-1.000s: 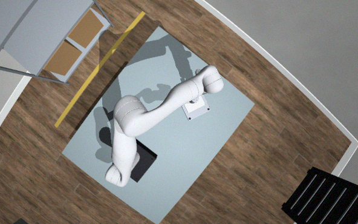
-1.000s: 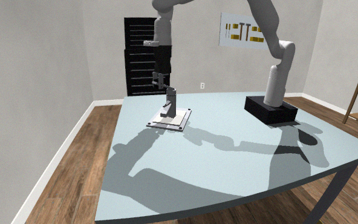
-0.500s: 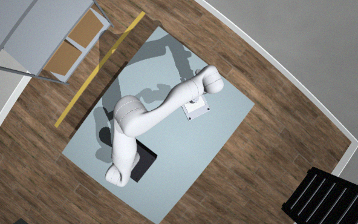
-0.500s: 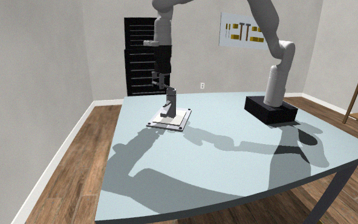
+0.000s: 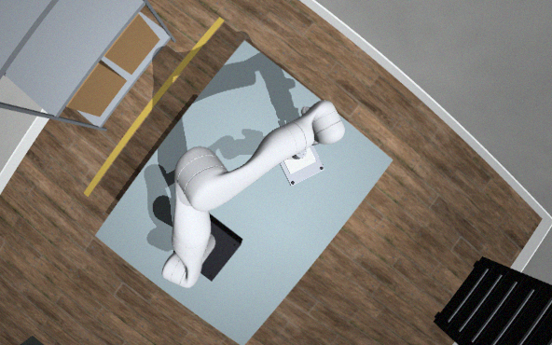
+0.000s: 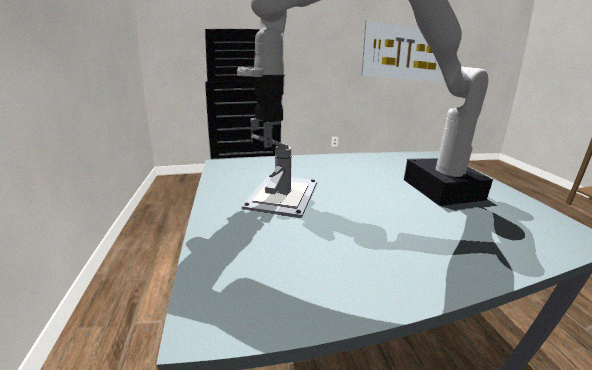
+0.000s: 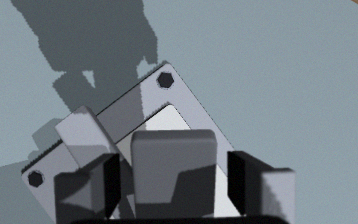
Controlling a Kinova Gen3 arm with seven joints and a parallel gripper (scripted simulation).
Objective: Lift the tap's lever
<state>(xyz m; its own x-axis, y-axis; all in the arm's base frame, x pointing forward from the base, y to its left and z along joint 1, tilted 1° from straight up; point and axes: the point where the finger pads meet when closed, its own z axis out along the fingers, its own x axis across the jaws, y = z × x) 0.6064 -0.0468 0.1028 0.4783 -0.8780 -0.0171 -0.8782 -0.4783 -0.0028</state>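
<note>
Now: the lever 30 mm behind my hand, 10 mm to the right of it and 10 mm below it. Also, from my hand: base plate (60 mm behind, 40 mm to the right, 180 mm below).
</note>
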